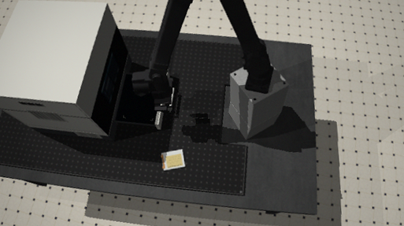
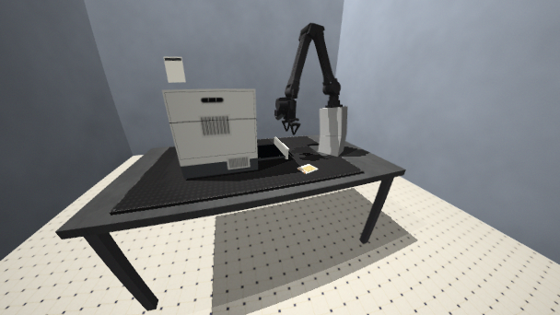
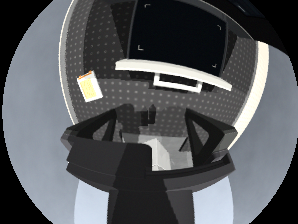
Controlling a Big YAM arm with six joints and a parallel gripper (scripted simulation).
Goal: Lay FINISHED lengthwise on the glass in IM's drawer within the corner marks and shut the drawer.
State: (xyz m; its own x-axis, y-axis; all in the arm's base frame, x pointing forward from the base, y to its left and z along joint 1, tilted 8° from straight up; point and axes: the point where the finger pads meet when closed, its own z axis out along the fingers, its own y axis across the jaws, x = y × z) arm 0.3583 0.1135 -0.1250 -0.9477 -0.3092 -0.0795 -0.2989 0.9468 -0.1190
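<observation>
Now: hand 20 cm to the right of the finished cassette, 17 cm above it and 7 cm past it. Also, from my hand: imager drawer 17 cm ahead, 14 cm below, 4 cm to the right.
</observation>
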